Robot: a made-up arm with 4 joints. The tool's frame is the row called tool.
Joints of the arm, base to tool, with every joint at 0 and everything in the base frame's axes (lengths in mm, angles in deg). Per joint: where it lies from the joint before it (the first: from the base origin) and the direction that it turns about. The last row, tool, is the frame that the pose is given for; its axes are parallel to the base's.
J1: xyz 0 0 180 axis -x
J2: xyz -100 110 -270 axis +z
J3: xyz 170 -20 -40 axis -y
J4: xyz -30 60 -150 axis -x
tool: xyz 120 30 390
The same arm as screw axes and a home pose.
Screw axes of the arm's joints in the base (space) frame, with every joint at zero. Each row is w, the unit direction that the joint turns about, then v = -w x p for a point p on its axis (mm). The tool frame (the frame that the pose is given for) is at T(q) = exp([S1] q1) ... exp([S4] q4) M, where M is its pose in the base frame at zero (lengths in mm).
S1: w -1 0 0 v 0.0 -180.0 0.0
S2: w 0 0 1 v 110.0 100.0 0.0
S3: w 0 -1 0 v -130.0 0.0 -70.0
S4: w -1 0 0 v 0.0 280.0 150.0
M =
1 0 0 160.0
0 1 0 180.0
0 0 1 110.0
0 0 0 1

